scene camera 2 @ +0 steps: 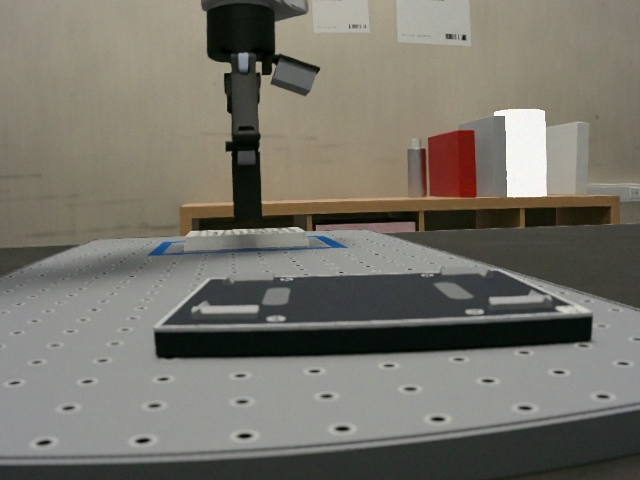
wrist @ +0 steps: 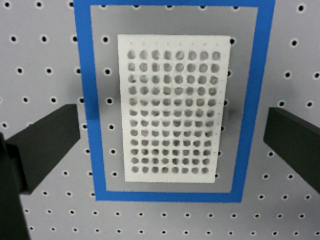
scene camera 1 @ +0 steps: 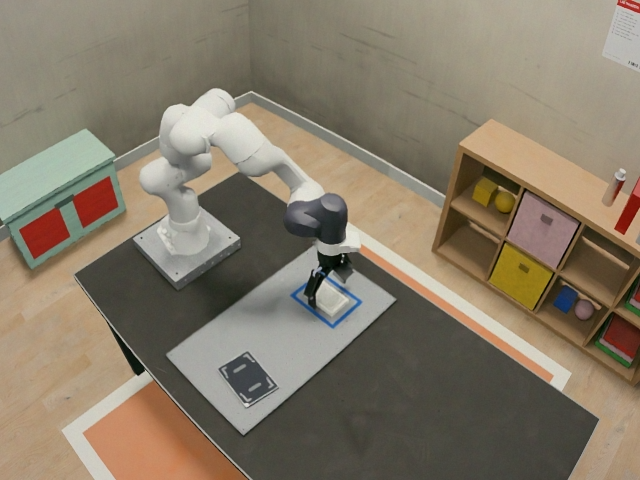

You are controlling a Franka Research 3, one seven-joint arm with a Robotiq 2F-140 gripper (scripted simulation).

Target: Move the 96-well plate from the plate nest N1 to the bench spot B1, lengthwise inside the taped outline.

In view: the gripper [scene camera 2: 246,215], a white 96-well plate [scene camera 2: 269,237] and a dark plate nest [scene camera 2: 409,296].
The white 96-well plate also shows in the wrist view [wrist: 162,118]. The gripper is seen too in the wrist view [wrist: 172,122] and in scene camera 1 [scene camera 1: 327,293]. The dark plate nest is seen too in scene camera 1 [scene camera 1: 240,382].
